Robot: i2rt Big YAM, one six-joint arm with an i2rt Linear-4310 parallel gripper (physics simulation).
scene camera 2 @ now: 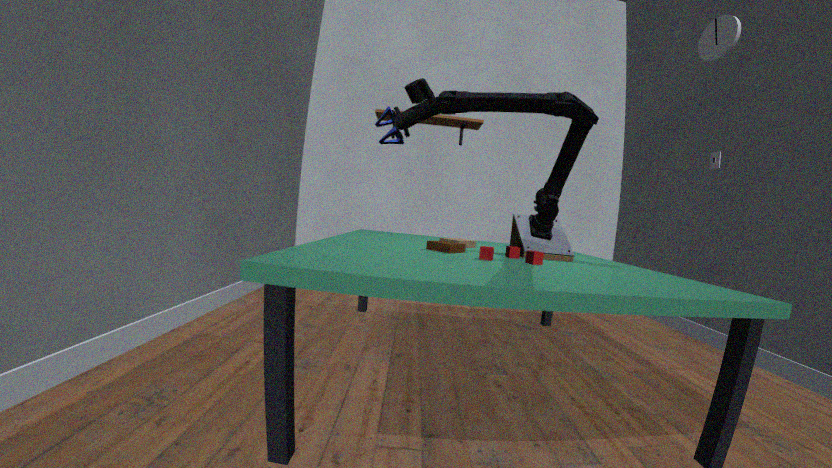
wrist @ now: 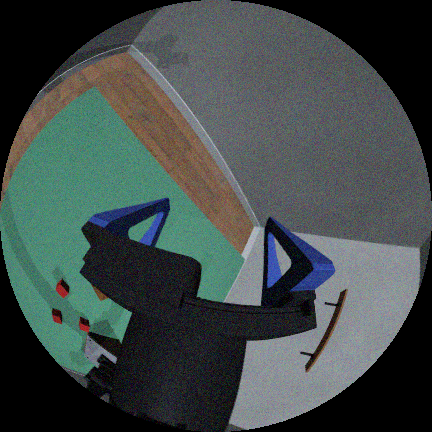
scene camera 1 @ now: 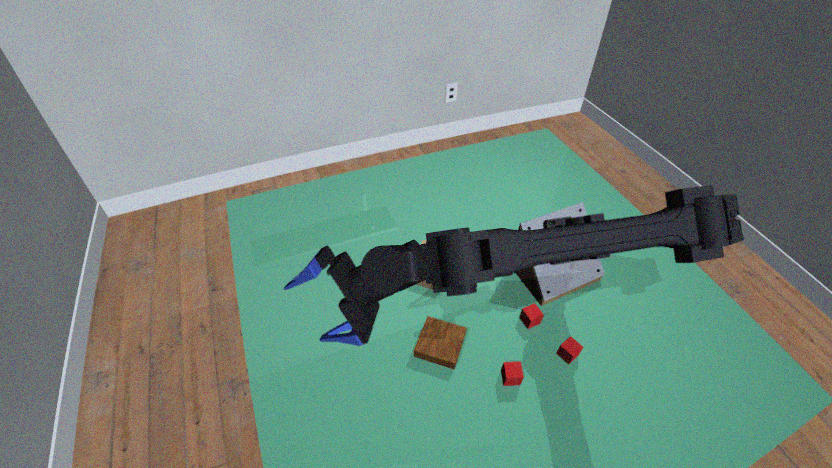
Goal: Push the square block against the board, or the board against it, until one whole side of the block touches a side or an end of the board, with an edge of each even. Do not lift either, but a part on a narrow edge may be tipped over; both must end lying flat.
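Places are measured from the arm's base along level axes (x ahead, y left, z up), in centimetres.
Pixels of known places: gripper, fingertip midpoint: [scene camera 2: 377, 133] [wrist: 217, 212] [scene camera 1: 303, 313]; arm's base, origin of the base link: [scene camera 2: 539, 228] [wrist: 111, 365].
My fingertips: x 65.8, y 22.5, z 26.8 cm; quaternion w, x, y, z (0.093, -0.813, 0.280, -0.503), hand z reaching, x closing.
Note:
For each thing: its top centre in the pictures, then the offset to it from my fingertips.
- dark brown wooden piece, middle of its top: [scene camera 1: 440, 338] [wrist: 105, 285] [scene camera 2: 446, 242] dx -27.3, dy -8.8, dz -35.5 cm
- light tan wooden piece, middle of its top: [scene camera 1: 431, 261] [scene camera 2: 458, 239] dx -33.2, dy -32.7, dz -35.5 cm
A dark brown wooden piece [scene camera 1: 440, 342] [scene camera 2: 446, 247], roughly square on top, lies flat on the green table; a corner shows in the wrist view [wrist: 101, 294]. A light tan wooden piece [scene camera 1: 427, 285] [scene camera 2: 459, 242] lies behind it, mostly hidden by the arm in scene camera 1. Green shows between the two in that view, so they are apart. Which is the block and which the board I cannot tell for sure. My gripper [scene camera 1: 303, 313] [scene camera 2: 378, 133] [wrist: 217, 212] is wide open and empty, high above the table, left of both pieces in both scene views.
Three red cubes [scene camera 1: 531, 315] [scene camera 1: 569, 349] [scene camera 1: 512, 373] lie right of the dark piece. The arm's grey base plate [scene camera 1: 567, 282] [scene camera 2: 555, 239] is behind them. The arm stretches over the light piece. A wooden wall shelf [scene camera 2: 465, 122] [wrist: 330, 332] hangs beyond the table.

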